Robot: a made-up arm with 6 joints. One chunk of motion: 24 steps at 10 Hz.
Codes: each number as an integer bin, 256 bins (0 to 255) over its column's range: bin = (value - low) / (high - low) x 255, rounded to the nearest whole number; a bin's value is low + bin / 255 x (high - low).
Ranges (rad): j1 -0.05..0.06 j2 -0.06..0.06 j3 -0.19..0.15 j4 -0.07..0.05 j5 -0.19..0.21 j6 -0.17..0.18
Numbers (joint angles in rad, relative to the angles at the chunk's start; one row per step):
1: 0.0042 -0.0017 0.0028 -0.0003 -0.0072 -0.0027
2: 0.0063 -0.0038 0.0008 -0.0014 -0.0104 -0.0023
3: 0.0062 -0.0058 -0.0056 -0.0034 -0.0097 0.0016
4: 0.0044 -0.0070 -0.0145 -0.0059 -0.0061 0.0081
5: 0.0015 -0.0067 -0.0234 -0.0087 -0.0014 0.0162
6: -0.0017 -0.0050 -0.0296 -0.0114 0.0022 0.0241
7: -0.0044 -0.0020 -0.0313 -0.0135 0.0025 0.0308
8: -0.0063 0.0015 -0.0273 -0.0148 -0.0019 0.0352
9: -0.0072 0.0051 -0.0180 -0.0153 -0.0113 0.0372
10: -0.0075 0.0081 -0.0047 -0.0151 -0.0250 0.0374
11: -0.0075 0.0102 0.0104 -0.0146 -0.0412 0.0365
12: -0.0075 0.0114 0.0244 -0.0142 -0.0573 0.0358
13: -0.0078 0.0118 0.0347 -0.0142 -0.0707 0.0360
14: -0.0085 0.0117 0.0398 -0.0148 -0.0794 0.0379
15: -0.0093 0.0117 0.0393 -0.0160 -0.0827 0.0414
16: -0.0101 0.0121 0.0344 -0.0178 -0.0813 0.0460
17: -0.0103 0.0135 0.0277 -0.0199 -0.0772 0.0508
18: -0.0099 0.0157 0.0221 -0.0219 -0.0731 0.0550
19: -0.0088 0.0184 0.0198 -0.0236 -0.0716 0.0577
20: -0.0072 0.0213 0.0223 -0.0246 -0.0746 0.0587
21: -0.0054 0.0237 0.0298 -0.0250 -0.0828 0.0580
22: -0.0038 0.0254 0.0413 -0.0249 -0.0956 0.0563
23: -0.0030 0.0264 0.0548 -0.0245 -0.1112 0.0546
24: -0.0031 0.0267 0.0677 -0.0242 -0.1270 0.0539
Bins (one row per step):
1: 126 124 145 148 117 122
2: 131 119 143 146 114 122
3: 130 115 138 142 115 125
4: 126 113 132 136 117 130
5: 119 113 125 130 120 136
6: 112 117 120 125 123 141
7: 106 123 119 120 123 146
8: 101 131 122 117 120 150
9: 99 138 129 116 114 151
10: 99 145 139 117 105 151
11: 99 149 150 118 95 150
12: 99 152 161 119 85 150
13: 98 153 169 119 76 150
14: 96 152 172 117 71 151
15: 94 152 172 115 68 154
16: 92 153 168 111 69 157
17: 92 156 163 106 72 161
18: 93 161 159 102 75 164
19: 96 167 157 99 75 166
20: 99 173 159 96 74 167
21: 103 178 165 96 68 166
22: 107 181 173 96 60 165
23: 109 184 184 97 50 164
24: 109 184 193 97 40 163

